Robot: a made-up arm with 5 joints.
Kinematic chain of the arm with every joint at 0, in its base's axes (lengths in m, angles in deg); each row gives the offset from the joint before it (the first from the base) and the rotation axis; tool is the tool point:
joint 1: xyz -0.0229 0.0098 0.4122 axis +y
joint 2: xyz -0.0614 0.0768 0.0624 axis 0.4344 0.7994 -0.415
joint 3: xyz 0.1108 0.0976 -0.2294 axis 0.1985 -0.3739 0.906
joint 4: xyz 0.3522 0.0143 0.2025 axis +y
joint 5: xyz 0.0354 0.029 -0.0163 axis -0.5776 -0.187 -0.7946
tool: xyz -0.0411 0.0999 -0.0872
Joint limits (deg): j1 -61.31..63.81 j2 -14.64..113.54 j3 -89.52..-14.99 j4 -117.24..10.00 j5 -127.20..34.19
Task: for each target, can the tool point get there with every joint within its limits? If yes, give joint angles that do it. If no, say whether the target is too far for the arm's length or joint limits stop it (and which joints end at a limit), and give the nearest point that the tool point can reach.
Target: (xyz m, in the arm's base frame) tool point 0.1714 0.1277 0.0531
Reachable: yes | joints -47.92 80.96 -64.94 -11.50 -48.79
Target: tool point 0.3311 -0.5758 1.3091
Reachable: no: too far | nearest point 0.1842 -0.1796 0.8469 | short by 0.626 m
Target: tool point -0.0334 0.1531 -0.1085
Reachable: yes | joints -14.03 85.81 -48.17 -73.82 -28.65
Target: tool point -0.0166 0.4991 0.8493
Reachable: no: joint limits stop it (at a limit: joint 1, joint 2, joint 3, joint 4) | nearest point 0.0853 0.2874 0.9420 | short by 0.253 m
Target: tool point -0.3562 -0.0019 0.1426
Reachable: yes | joints 48.33 53.67 -68.23 -56.95 -46.94
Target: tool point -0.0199 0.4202 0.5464
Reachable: no: joint limits stop it (at a limit: joint 1, joint 2, joint 3, joint 4) | nearest point 0.0875 0.2632 0.7288 | short by 0.264 m
